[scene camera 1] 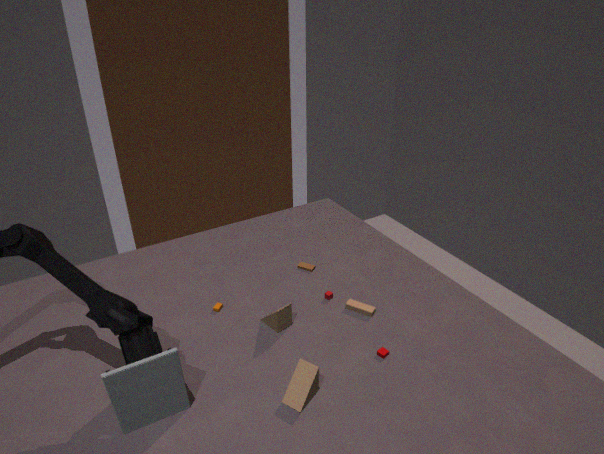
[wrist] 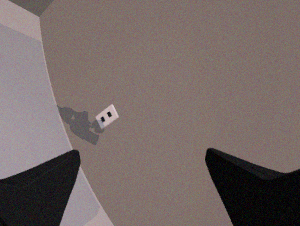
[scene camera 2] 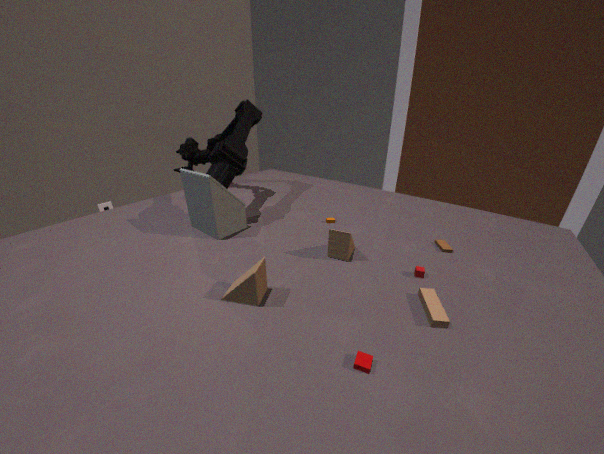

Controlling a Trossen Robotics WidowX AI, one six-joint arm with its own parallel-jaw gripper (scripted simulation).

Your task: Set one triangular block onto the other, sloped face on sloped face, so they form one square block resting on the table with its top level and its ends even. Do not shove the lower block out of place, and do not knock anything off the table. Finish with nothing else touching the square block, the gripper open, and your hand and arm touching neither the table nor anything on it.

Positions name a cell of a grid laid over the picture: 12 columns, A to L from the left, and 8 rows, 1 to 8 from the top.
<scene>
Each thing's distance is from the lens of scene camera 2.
flat tan plank (scene camera 2: I6): 42 cm
triangular block (scene camera 2: E6): 39 cm
</scene>
